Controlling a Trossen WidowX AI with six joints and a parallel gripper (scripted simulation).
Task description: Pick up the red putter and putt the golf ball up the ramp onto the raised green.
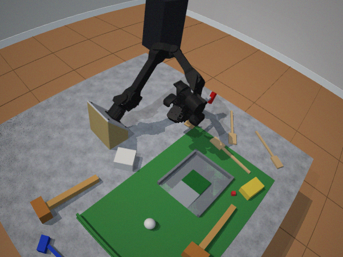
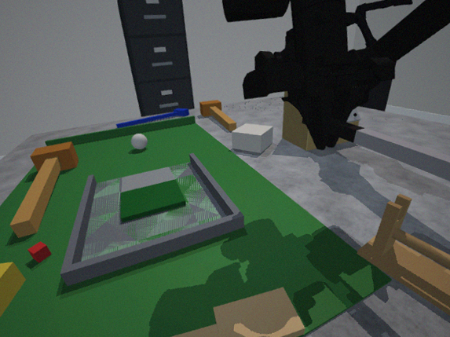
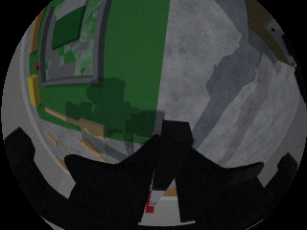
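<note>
Right now the white block is 300 mm to the right of my gripper tip, 80 mm below it and 20 mm behind it. From my gripper tip the other things lie so: white golf ball 390 mm to the right, 280 mm ahead, 80 mm below; then small red cube 380 mm ahead, 90 mm below, 30 mm to the right; then yellow block 420 mm ahead, 90 mm below, 50 mm to the left.
</note>
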